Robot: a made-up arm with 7 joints.
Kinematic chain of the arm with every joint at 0, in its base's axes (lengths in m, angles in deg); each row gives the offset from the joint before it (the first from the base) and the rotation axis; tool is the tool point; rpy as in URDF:
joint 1: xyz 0 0 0.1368 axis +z
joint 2: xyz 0 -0.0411 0.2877 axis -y
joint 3: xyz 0 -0.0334 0.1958 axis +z
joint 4: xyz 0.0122 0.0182 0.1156 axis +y
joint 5: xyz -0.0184 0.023 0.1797 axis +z
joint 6: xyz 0 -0.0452 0.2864 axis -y
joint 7: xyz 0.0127 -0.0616 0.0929 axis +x
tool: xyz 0 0 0 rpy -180 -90 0
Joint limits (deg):
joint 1: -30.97..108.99
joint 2: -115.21..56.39
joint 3: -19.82..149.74
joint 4: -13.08..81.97
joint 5: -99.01..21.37
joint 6: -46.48..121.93
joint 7: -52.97..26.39
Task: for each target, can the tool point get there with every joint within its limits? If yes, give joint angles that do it. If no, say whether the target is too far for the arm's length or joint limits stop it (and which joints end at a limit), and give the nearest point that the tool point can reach.
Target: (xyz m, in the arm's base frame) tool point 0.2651 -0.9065 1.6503
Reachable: no: too far | nearest point 0.1533 -0.5242 1.1333 | short by 0.653 m
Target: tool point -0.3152 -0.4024 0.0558
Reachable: no: joint limits stop it (at a limit: joint 2, joint 3, joint 4, joint 5, joint 6) | nearest point -0.3349 -0.4275 0.2109 | short by 0.158 m
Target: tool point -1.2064 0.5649 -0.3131
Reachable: no: too far | nearest point -0.5338 0.4049 0.0317 | short by 0.773 m
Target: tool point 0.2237 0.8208 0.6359
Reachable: yes | joints 83.29 -81.81 43.61 2.26 -57.41 38.63 -31.60
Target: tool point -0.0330 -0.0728 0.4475
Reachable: no: joint limits stop it (at a limit: joint 1, joint 2, joint 4, joint 5, joint 6) | nearest point -0.3498 -0.4107 0.5419 | short by 0.473 m
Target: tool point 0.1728 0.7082 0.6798
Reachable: yes | joints 68.69 -38.15 24.16 66.24 -32.71 54.02 -30.05
